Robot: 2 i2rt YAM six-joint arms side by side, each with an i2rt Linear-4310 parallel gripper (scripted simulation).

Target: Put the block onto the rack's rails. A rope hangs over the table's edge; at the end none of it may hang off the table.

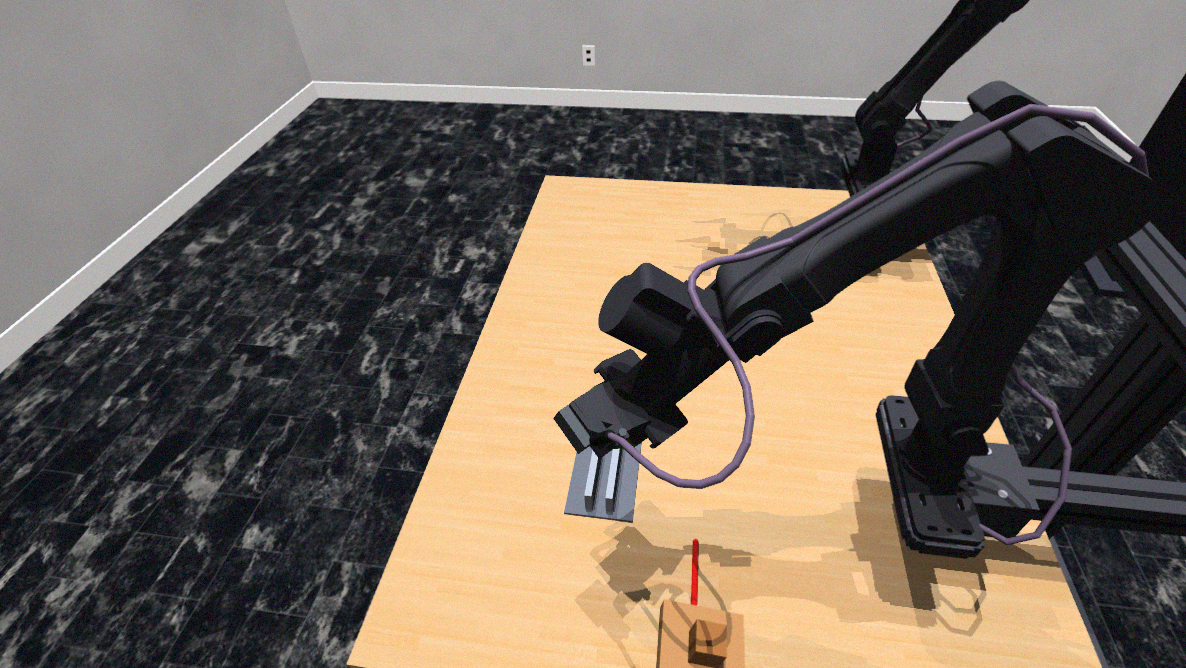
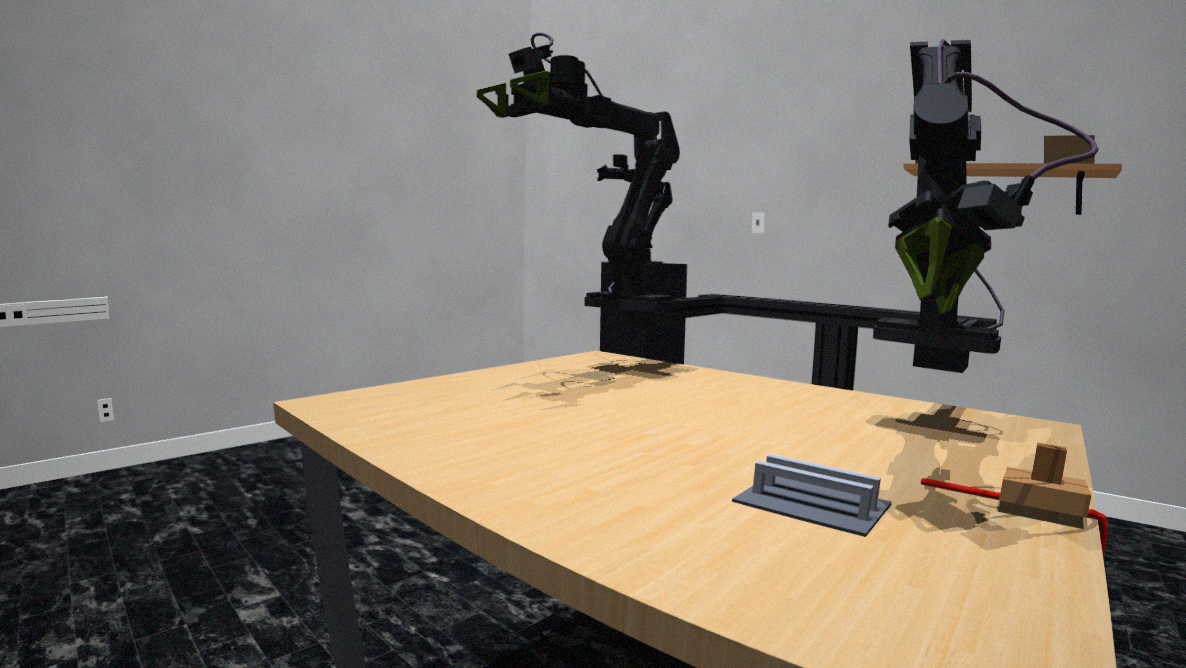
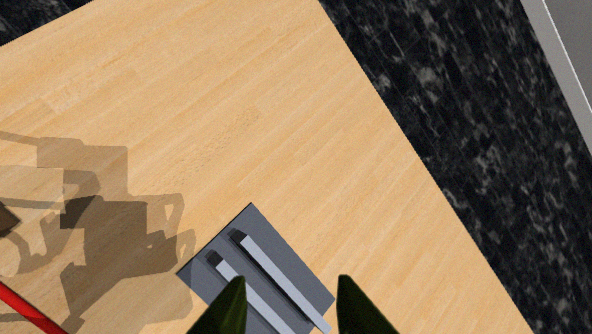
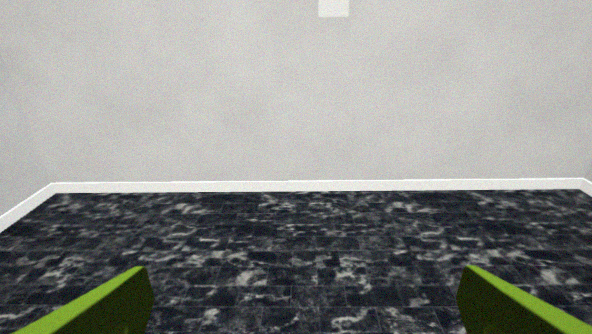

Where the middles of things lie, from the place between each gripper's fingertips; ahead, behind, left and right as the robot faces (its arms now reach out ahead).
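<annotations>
I find my left hand (image 2: pixel 935 305) 20 cm above the brown block (image 2: pixel 1045 487), 13 cm to the right of it and 15 cm past it. Counted from my left hand, the grey rack (image 2: pixel 826 507) is 22 cm below, 11 cm to the right and 2 cm ahead.
My right gripper (image 2: pixel 493 88) is 55 cm above the grey rack, 2 cm short of it and 64 cm to the right of it. Counted from my right hand, the brown block is 54 cm below, 15 cm behind and 88 cm to the left.
</annotations>
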